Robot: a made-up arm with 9 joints. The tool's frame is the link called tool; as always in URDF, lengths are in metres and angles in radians.
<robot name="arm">
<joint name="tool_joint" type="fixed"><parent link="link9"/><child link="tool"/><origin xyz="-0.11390 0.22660 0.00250" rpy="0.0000 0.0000 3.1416"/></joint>
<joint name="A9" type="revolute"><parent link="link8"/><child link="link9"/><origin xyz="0.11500 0.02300 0.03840" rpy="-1.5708 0.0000 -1.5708"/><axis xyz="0 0 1"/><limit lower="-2.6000" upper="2.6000"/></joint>
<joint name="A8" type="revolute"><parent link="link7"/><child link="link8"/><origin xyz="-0.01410 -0.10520 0.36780" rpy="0.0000 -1.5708 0.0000"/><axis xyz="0 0 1"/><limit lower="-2.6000" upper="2.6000"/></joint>
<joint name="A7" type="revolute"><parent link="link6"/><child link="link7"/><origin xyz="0.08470 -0.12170 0.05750" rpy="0.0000 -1.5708 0.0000"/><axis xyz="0 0 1"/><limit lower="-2.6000" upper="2.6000"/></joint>
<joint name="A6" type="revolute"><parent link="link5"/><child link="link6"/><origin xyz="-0.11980 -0.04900 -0.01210" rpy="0.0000 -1.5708 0.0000"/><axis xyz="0 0 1"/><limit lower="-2.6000" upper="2.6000"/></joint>
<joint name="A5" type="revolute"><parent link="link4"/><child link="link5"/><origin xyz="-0.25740 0.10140 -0.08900" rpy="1.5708 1.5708 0.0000"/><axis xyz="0 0 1"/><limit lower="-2.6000" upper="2.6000"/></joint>
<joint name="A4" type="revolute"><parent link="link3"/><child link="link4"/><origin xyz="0.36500 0.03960 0.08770" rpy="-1.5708 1.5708 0.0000"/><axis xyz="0 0 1"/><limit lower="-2.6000" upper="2.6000"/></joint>
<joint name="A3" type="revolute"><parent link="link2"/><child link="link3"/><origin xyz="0.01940 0.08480 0.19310" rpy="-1.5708 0.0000 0.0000"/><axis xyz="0 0 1"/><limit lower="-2.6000" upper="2.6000"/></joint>
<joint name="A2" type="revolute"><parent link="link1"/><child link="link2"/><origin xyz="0.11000 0.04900 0.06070" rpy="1.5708 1.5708 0.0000"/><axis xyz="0 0 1"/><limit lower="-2.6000" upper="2.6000"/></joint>
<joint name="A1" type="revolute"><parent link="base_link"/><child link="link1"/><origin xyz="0.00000 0.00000 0.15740" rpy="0.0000 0.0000 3.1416"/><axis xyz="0 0 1"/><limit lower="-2.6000" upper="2.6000"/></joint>
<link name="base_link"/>
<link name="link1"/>
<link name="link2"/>
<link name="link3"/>
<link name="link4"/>
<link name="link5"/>
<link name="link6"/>
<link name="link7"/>
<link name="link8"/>
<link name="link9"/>
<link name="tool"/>
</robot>
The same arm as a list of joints. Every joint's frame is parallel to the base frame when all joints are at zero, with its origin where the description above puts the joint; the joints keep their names.
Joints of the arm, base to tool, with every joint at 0 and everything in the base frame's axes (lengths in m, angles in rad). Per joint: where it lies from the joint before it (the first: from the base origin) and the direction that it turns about. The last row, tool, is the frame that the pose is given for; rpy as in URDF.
A1: xyz 0 0 0.1574 axis 0 0 1
A2: xyz -0.11 -0.049 0.0607 axis 0 1 0
A3: xyz -0.0848 0.1931 -0.0194 axis -1 0 0
A4: xyz -0.0877 -0.0396 -0.365 axis 0 -1 0
A5: xyz -0.2574 0.089 0.1014 axis 0 0 -1
A6: xyz -0.049 -0.1198 0.0121 axis 0 -1 0
A7: xyz -0.1217 -0.0575 -0.0847 axis 0 0 1
A8: xyz -0.1052 0.0141 0.3678 axis 0 1 0
A9: xyz 0.023 0.0384 0.115 axis 0 0 1
tool: xyz 0.1139 -0.2266 0.0025 rpy 0 0 0
Joint limits (rad, base to tool): -2.6..2.6 -2.6..2.6 -2.6..2.6 -2.6..2.6 -2.6..2.6 -2.6..2.6 -2.6..2.6 -2.6..2.6 -2.6..2.6

